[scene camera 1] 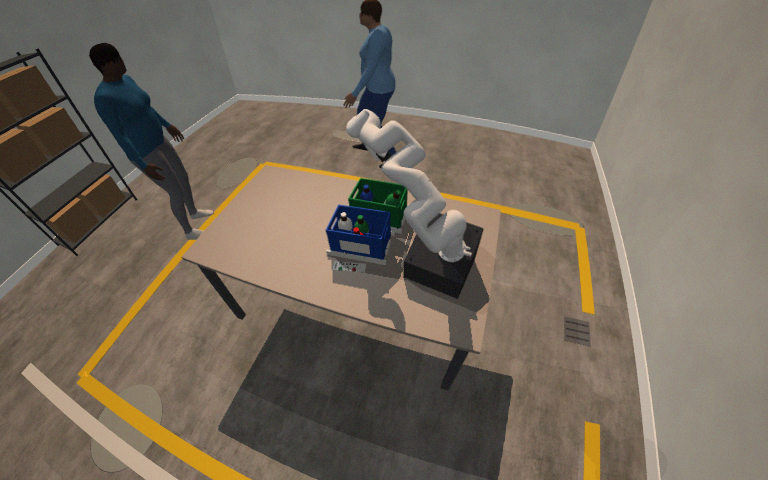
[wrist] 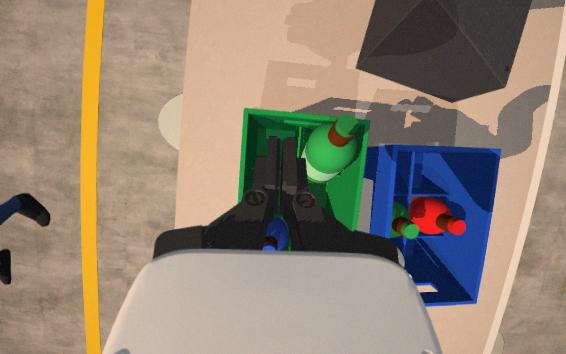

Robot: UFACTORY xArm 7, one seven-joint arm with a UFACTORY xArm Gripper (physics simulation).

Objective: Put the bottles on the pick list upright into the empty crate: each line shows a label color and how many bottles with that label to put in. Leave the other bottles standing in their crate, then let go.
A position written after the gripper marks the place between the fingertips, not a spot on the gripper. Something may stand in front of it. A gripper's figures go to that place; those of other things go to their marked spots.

Labels:
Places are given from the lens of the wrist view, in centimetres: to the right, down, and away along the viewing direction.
gripper [wrist: 280,153]: 0, -2, 14
red bottle [wrist: 432,216]: 28, 7, 37
green bottle [wrist: 331,146]: 6, -4, 27
The marked spots on the green bottle and the red bottle are 27 cm apart.

